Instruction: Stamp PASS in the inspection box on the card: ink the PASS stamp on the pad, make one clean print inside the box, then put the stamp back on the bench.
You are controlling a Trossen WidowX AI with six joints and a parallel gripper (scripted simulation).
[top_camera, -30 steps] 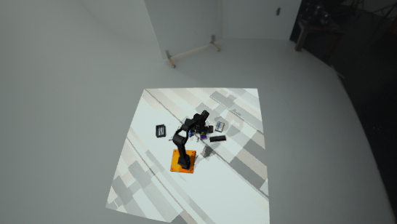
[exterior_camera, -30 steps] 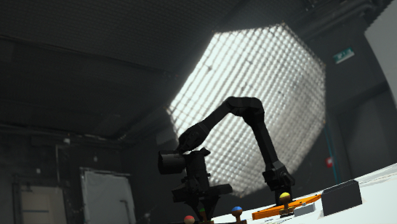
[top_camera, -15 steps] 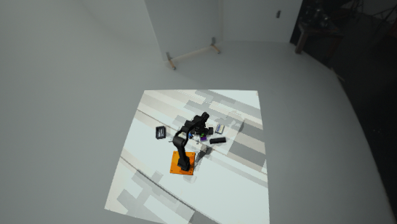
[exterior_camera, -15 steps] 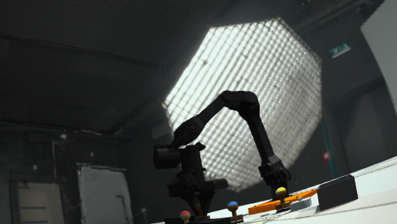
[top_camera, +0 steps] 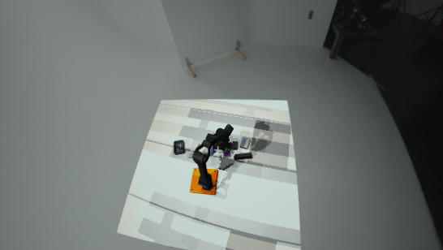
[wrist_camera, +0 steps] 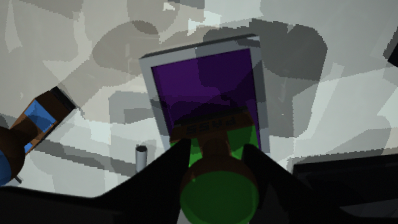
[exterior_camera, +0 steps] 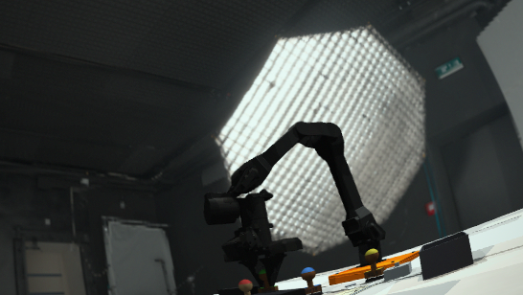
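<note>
Now: the green-knobbed stamp right at my gripper tip. From my gripper tip the other things lie so: grey bolt (60 mm behind, 40 mm to the left, 30 mm below); red-knobbed stamp (80 mm ahead, 50 mm to the left, 20 mm below); purple ink pad (30 mm below).
</note>
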